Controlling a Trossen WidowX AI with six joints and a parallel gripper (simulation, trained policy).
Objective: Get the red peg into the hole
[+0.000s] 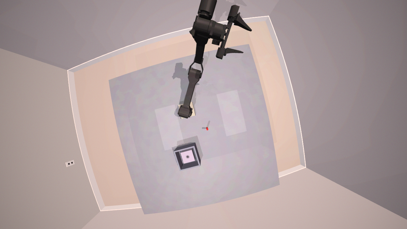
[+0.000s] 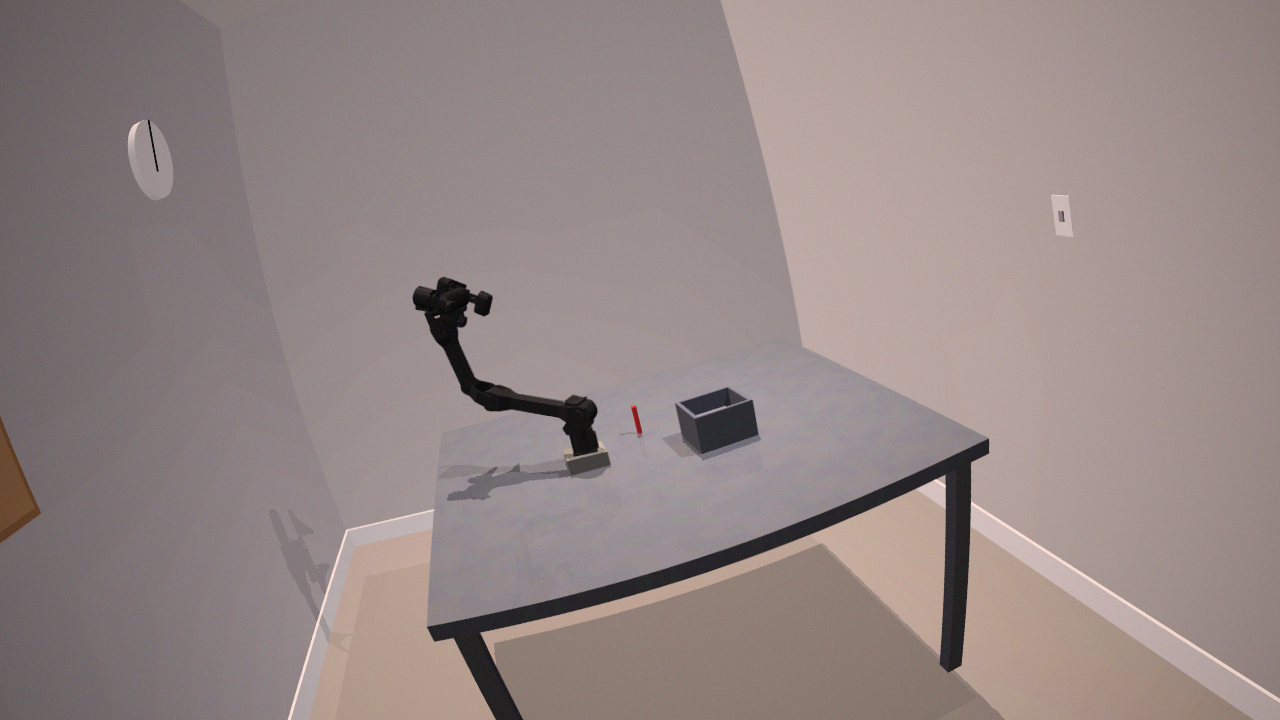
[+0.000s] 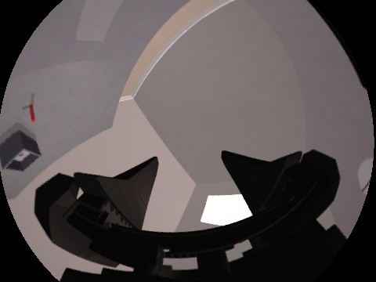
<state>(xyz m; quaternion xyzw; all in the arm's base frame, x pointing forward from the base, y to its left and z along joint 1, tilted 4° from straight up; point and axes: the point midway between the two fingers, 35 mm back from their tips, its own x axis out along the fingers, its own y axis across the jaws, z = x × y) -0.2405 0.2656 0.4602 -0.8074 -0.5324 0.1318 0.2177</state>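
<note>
Now: the red peg 440 mm below my gripper tip, 370 mm ahead of it and 190 mm to the right of it. From my gripper tip the other things lie so: dark box 570 mm ahead, 460 mm below, 360 mm to the right; then pale plate 570 mm ahead, 440 mm below, 360 mm to the right.
</note>
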